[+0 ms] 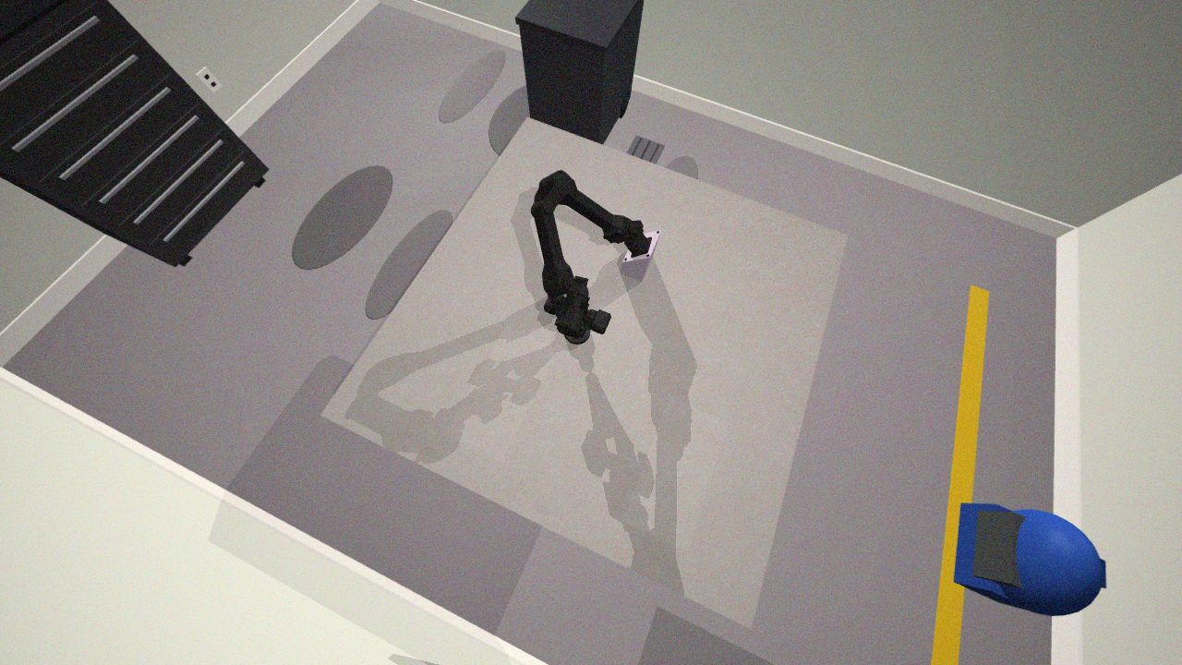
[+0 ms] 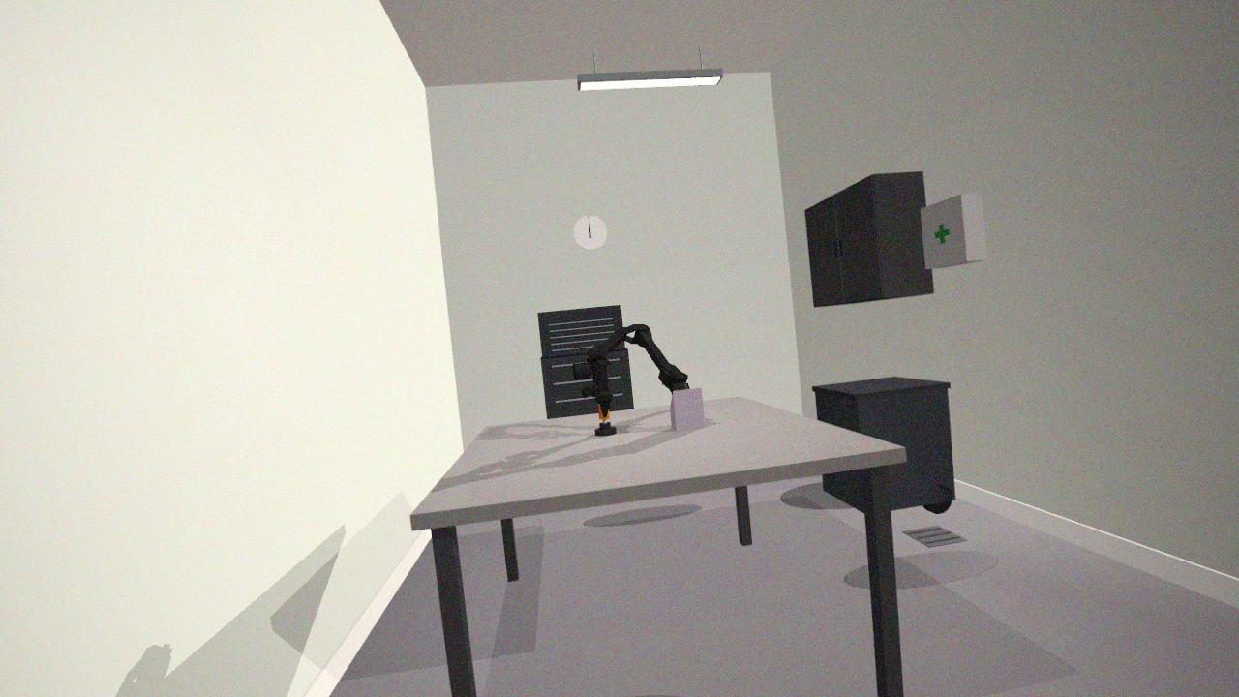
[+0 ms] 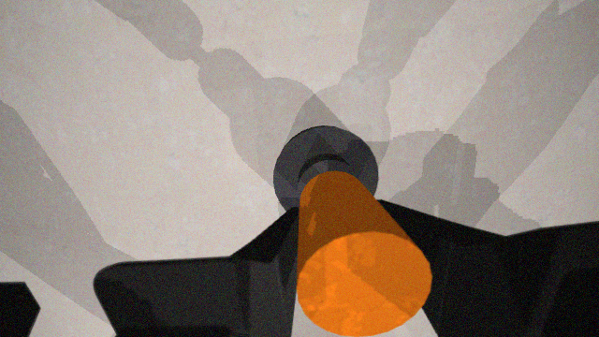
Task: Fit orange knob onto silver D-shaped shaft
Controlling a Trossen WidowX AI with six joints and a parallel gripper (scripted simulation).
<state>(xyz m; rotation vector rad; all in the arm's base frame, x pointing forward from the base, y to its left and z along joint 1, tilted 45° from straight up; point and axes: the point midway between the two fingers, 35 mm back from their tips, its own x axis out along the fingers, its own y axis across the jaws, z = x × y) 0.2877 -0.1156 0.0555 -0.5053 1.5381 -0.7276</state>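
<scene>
Now: the orange knob 30 mm above my gripper tip. From my gripper tip the other things lie so: dark round pedestal: 40 mm below.
</scene>
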